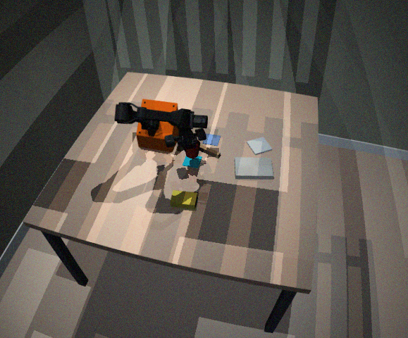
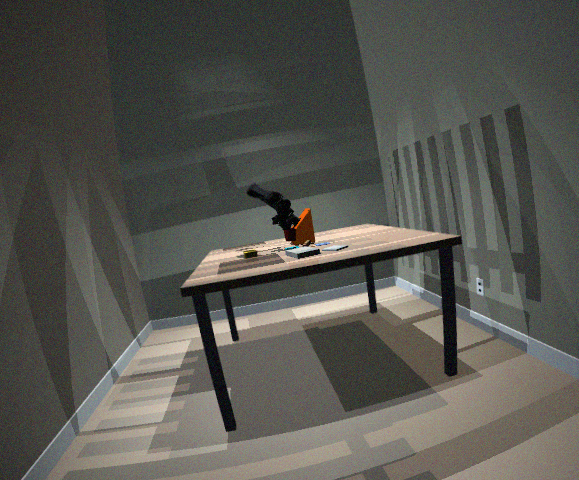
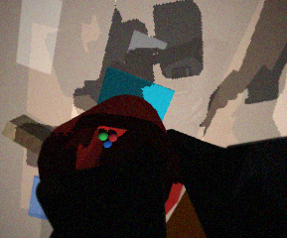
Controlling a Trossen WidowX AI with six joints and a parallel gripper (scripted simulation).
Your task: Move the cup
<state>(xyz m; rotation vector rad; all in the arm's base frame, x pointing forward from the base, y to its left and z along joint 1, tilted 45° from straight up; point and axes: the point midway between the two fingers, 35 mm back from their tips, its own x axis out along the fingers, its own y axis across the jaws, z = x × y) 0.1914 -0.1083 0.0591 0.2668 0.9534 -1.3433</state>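
Right now my gripper tip is 20 mm short of the teal pad, 10 mm to the right of it and 90 mm above it. From my gripper tip the other things lie so: red cup 30 mm ahead, 10 mm to the left; then light blue pad 100 mm ahead, 180 mm to the left, 90 mm below; then wooden bar 60 mm ahead, 100 mm to the left, 80 mm below.
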